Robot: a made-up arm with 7 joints. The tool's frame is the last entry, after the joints. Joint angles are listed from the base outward. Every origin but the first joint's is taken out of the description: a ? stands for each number. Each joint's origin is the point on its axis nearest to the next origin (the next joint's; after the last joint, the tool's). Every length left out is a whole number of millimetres.
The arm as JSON. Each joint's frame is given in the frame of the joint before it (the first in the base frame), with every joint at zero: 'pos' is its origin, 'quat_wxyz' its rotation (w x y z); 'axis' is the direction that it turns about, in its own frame. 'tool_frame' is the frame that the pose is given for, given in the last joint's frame.
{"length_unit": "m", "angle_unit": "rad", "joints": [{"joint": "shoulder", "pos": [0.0, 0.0, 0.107], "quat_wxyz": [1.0, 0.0, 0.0, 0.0], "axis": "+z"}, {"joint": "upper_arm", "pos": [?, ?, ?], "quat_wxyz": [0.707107, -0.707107, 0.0, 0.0], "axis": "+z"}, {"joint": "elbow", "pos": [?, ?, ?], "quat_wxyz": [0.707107, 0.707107, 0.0, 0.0], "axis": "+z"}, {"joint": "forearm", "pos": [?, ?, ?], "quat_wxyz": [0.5, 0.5, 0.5, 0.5], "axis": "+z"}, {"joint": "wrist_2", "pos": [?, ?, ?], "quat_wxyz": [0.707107, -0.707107, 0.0, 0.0], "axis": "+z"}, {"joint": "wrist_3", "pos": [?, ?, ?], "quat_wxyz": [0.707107, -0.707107, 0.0, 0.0], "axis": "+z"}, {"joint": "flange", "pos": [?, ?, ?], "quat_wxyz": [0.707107, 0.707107, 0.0, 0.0], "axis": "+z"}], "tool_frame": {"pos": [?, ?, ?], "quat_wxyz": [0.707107, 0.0, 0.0, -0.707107]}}
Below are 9 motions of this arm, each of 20 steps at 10 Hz.
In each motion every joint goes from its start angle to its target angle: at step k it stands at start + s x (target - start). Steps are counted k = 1, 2, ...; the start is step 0. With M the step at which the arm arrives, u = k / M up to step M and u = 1 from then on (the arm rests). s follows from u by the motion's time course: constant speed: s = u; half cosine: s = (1 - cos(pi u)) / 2; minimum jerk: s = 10 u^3 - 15 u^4 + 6 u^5.
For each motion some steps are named. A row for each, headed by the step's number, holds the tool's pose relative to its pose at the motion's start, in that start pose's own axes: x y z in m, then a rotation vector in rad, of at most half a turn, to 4 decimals.
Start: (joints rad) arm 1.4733 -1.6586 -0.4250 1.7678 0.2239 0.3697 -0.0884
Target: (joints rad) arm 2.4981 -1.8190 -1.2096 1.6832 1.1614 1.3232 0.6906
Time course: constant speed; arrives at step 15
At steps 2, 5, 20:
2: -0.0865 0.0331 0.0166 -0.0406 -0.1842 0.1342
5: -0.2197 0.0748 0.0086 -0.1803 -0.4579 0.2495
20: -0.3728 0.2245 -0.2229 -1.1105 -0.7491 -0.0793

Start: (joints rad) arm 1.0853 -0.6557 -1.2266 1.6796 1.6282 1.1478 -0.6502
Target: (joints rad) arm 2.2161 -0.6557 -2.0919 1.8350 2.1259 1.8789 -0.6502
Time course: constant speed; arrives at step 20
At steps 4, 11, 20:
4: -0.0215 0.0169 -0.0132 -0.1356 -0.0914 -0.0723
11: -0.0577 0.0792 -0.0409 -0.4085 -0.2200 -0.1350
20: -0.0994 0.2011 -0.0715 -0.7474 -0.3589 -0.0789

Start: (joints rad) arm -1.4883 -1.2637 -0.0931 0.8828 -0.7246 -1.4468 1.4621
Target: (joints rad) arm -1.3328 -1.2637 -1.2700 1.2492 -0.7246 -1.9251 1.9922
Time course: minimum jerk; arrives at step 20
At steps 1, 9, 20:
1: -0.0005 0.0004 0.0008 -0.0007 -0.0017 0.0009
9: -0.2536 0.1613 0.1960 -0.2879 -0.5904 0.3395
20: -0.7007 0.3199 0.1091 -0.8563 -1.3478 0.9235

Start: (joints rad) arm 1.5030 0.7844 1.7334 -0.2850 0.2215 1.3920 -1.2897
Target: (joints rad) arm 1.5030 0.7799 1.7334 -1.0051 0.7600 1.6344 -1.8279
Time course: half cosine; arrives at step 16
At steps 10, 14, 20:
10: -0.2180 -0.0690 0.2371 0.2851 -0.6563 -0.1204
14: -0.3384 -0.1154 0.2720 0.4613 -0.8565 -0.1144
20: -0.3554 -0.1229 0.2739 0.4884 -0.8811 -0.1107

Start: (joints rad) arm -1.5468 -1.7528 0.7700 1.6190 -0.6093 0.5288 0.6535
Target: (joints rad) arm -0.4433 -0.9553 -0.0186 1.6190 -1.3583 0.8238 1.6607
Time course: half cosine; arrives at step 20
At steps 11, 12, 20:
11: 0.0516 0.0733 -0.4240 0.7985 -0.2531 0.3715
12: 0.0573 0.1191 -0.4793 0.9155 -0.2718 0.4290
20: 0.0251 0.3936 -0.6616 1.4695 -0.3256 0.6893

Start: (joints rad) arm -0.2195 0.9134 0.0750 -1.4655 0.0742 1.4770 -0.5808
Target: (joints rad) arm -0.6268 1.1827 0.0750 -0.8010 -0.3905 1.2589 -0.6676
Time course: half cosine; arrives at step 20
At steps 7, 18, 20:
7: 0.0011 -0.0314 -0.0548 0.2340 0.2563 0.0407
18: -0.1218 0.0192 -0.1520 0.7266 0.9729 0.3093
20: -0.1295 0.0226 -0.1517 0.7404 0.9984 0.3233

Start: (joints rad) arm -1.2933 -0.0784 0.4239 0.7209 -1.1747 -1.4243 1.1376
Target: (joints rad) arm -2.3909 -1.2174 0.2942 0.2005 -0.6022 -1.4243 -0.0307
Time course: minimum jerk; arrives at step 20
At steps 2, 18, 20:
2: 0.0008 0.0043 0.0017 0.0043 -0.0076 0.0039
18: -0.3050 0.8691 -0.0225 -0.2417 -0.3709 0.6248
20: -0.3107 0.8753 -0.0280 -0.2508 -0.3736 0.6285

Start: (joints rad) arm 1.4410 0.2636 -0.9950 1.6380 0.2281 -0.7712 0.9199
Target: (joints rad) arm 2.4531 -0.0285 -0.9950 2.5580 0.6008 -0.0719 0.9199
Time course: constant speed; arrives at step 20
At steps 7, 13, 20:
7: -0.0020 -0.2068 -0.0593 0.3606 0.0102 -0.0177
13: -0.0530 -0.3677 -0.1181 0.5990 -0.0681 -0.0700
20: -0.1750 -0.5320 -0.1956 0.7627 -0.2203 -0.2150

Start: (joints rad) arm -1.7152 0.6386 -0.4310 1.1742 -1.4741 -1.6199 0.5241
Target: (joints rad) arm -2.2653 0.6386 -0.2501 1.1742 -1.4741 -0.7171 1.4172
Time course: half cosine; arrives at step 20
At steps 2, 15, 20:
2: -0.0047 -0.0020 0.0031 -0.0174 0.0036 0.0153
15: -0.2404 -0.1641 0.0274 -0.4227 0.3982 0.4493
20: -0.2987 -0.2058 0.0251 -0.4398 0.5095 0.5111

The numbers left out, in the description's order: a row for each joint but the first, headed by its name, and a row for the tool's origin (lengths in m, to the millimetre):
upper_arm: -0.026 -0.228 0.0
elbow: -0.104 0.35 0.0
forearm: -0.194 0.059 0.0
wrist_2: -0.096 0.148 0.0
wrist_3: 0.003 -0.45 0.0
flange: 0.113 -0.112 0.0
tool: 0.113 -0.183 0.0

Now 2 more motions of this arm.
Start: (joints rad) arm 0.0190 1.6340 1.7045 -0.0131 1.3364 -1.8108 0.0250
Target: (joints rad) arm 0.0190 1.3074 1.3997 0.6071 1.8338 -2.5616 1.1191
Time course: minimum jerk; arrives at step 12
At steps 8, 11, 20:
8: -0.2357 0.0200 0.0602 0.6277 -0.0116 0.9562
11: -0.2921 -0.0163 0.0610 0.7672 -0.0657 1.1540
20: -0.2934 -0.0174 0.0608 0.7705 -0.0673 1.1586

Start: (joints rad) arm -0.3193 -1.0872 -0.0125 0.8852 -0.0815 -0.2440 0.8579
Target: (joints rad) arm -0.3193 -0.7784 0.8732 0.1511 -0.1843 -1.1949 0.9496
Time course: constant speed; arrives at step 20
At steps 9, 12, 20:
9: 0.0583 0.0246 -0.0665 0.3405 0.1692 0.0403
12: 0.0750 0.0384 -0.0909 0.4593 0.2111 0.0519
20: 0.1106 0.0916 -0.1511 0.7947 0.2850 0.0814

